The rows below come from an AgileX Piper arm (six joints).
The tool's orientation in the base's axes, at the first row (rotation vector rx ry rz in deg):
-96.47 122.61 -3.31
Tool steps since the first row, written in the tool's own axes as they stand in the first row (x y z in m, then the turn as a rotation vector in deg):
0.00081 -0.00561 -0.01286 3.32 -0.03 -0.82
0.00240 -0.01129 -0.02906 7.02 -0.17 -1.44
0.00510 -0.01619 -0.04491 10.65 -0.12 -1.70
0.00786 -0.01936 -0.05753 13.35 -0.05 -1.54
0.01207 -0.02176 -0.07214 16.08 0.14 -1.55
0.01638 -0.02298 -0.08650 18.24 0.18 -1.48
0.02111 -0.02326 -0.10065 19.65 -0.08 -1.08
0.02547 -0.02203 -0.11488 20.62 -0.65 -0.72
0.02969 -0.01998 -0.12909 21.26 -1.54 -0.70
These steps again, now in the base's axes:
0.00059 -0.00508 0.01309 -0.86 -3.30 -0.22
-0.00004 -0.01164 0.02902 -1.62 -6.95 -0.70
-0.00147 -0.01896 0.04408 -2.42 -10.40 -1.54
-0.00340 -0.02516 0.05569 -2.92 -12.88 -2.50
-0.00698 -0.03295 0.06847 -3.60 -15.39 -3.35
-0.01159 -0.04047 0.08066 -4.00 -17.39 -4.06
-0.01706 -0.04808 0.09227 -3.88 -18.69 -4.77
-0.02389 -0.05496 0.10363 -3.41 -19.68 -5.22
-0.03143 -0.06149 0.11479 -2.70 -20.51 -5.17

